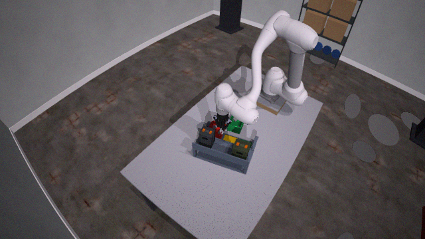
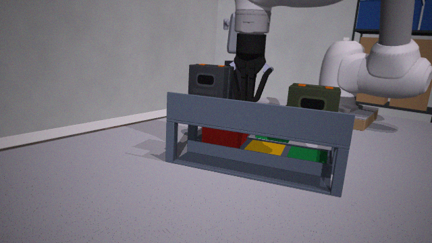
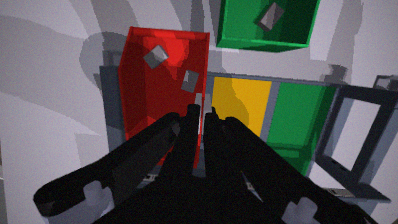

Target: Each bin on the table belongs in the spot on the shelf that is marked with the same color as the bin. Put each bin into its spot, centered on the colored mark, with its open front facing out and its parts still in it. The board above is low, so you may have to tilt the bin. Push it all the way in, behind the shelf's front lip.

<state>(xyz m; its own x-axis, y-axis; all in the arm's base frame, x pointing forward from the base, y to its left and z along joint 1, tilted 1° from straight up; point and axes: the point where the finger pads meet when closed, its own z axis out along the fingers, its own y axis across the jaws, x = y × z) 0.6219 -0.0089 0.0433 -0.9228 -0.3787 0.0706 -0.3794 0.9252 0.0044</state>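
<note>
My hand is 10 mm short of the red bin, 50 mm to the left of it and 40 mm above it. Round my hand: olive box: 70 mm ahead, 220 mm to the left, 60 mm above; green bin: 180 mm behind, 50 mm below; dark grey box: 160 mm ahead, 10 mm to the left, 70 mm above.
</note>
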